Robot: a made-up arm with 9 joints.
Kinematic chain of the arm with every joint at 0, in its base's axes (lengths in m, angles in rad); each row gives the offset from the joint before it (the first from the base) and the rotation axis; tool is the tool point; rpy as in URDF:
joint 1: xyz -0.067 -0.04 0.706 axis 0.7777 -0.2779 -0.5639
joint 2: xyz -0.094 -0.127 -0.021 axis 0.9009 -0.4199 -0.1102
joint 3: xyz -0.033 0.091 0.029 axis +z
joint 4: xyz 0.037 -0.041 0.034 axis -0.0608 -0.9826 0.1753
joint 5: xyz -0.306 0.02 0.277 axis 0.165 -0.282 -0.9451
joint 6: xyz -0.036 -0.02 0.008 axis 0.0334 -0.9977 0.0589
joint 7: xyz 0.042 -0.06 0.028 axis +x
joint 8: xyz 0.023 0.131 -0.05 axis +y
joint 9: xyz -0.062 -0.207 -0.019 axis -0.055 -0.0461 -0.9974
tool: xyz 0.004 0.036 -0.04 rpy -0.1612 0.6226 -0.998
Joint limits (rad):
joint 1: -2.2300..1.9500
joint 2: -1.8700..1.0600
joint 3: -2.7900..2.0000
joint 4: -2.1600..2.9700
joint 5: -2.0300..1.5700
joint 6: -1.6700..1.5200
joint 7: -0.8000..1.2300
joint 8: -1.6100..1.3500
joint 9: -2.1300..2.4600
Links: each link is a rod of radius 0.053 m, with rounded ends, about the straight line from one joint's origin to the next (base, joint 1, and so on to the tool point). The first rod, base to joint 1, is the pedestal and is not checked.
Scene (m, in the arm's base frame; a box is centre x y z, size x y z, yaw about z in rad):
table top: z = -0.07
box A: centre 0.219 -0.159 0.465 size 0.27 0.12 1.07 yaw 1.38
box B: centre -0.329 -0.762 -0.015 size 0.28 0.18 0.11 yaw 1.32
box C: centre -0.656 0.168 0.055 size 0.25 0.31 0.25 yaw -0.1
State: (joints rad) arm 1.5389 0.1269 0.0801 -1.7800 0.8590 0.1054 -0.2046 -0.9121 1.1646
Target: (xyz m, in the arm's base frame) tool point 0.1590 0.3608 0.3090
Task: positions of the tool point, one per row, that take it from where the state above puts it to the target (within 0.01 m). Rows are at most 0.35 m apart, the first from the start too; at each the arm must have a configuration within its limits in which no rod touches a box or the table.
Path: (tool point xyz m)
1: -0.2883 -0.4653 0.6452
2: -0.2377 -0.4956 0.7445
3: -0.2007 -0.4969 0.8681
4: -0.1847 -0.4617 1.0043
5: -0.1941 -0.3860 1.1376
6: -0.2297 -0.2715 1.2496
7: 0.0391 -0.1124 1.2798
8: 0.2354 0.1237 1.1683
9: 0.3144 0.3350 0.9238
10: 0.2756 0.4295 0.6073
11: 0.1590 0.3608 0.3090

